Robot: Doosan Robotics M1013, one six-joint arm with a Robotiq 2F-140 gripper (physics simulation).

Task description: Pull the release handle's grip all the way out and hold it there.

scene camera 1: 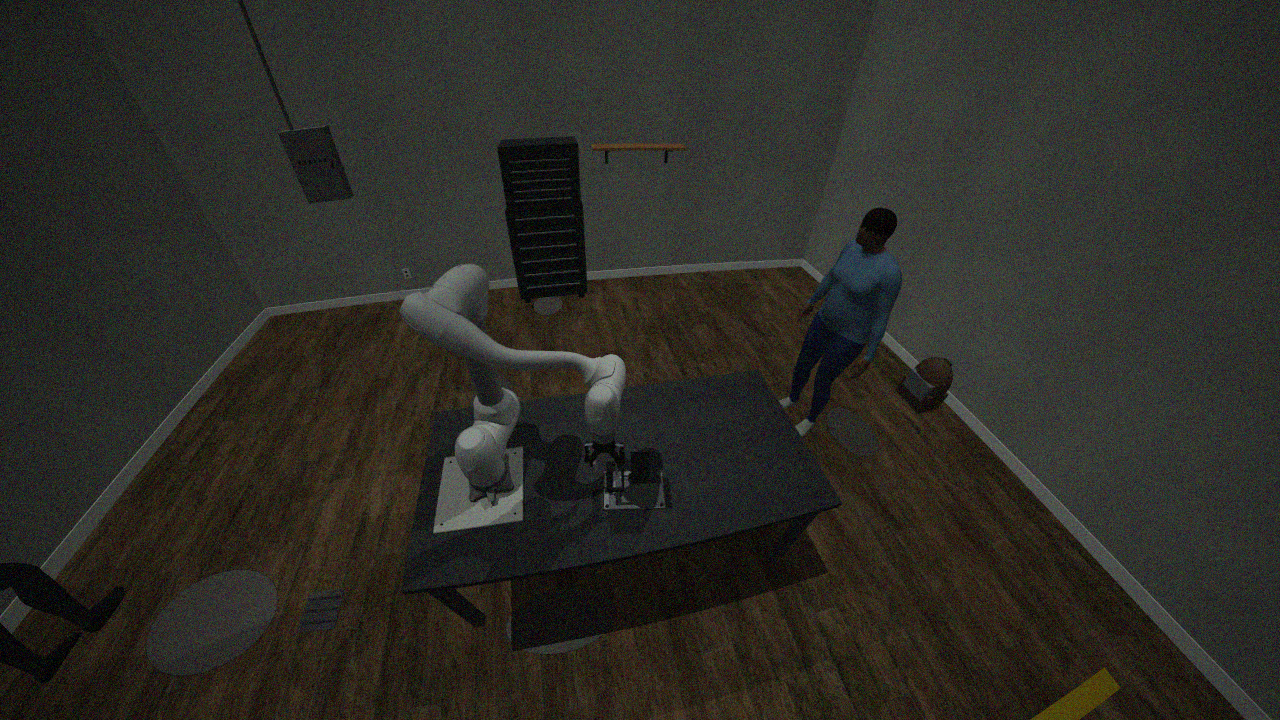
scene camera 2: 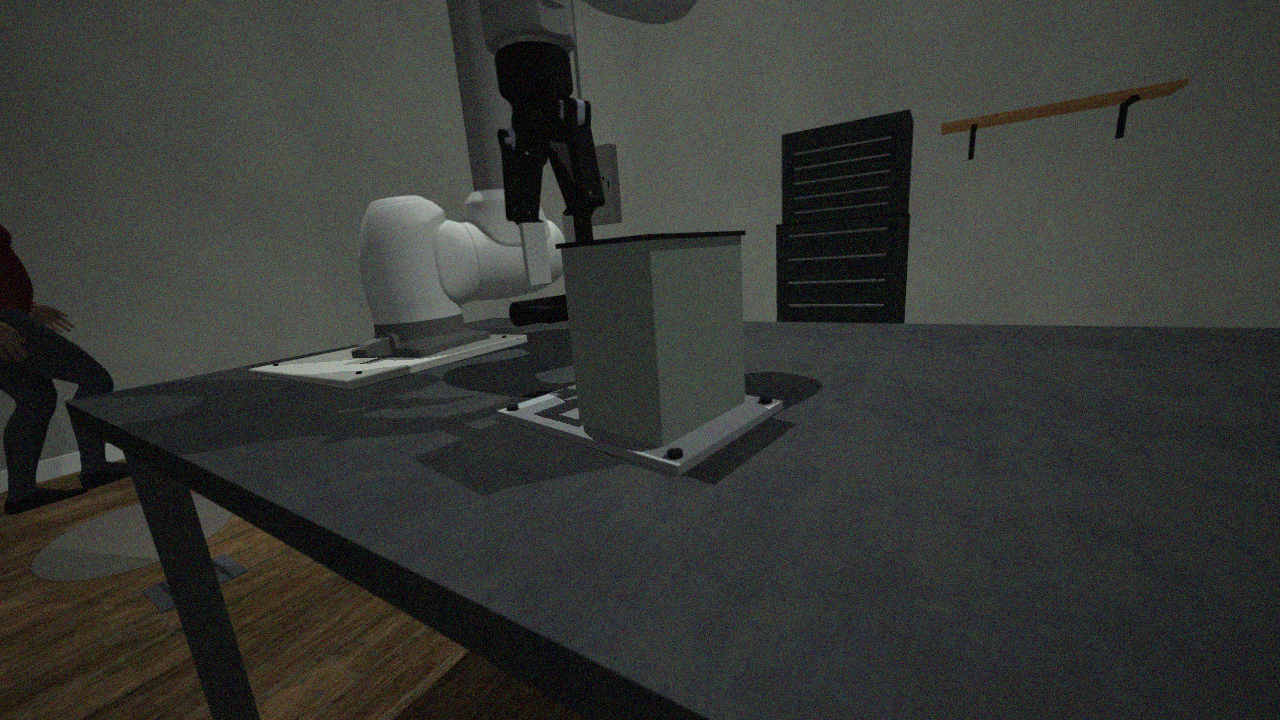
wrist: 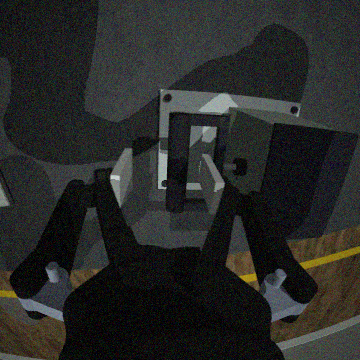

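Observation:
The release handle is a grey box (scene camera 1: 645,490) (scene camera 2: 657,340) (wrist: 250,145) with a dark top, on a light plate (scene camera 2: 725,433) (wrist: 190,101). Its black frame-like grip (wrist: 177,160) stands off the box's side in the wrist view, with a small dark knob between them. In scene camera 2 a dark cylinder (scene camera 2: 537,310), apparently the grip, sticks out past the box. My gripper (scene camera 1: 604,462) (scene camera 2: 558,255) (wrist: 165,163) points down, partly open and empty. In the wrist view its pads appear on either side of the grip's outer bar; scene camera 2 shows the near pad slightly higher than the cylinder. The box partly hides the other finger.
The dark table (scene camera 1: 733,429) (scene camera 2: 939,501) carries the handle and the arm's white base plate (scene camera 1: 449,510) (scene camera 2: 304,368). The box stands close beside one finger. A person in blue (scene camera 1: 854,295) stands by the table's far right corner. A dark cabinet (scene camera 1: 546,214) (scene camera 2: 845,214) stands at the wall.

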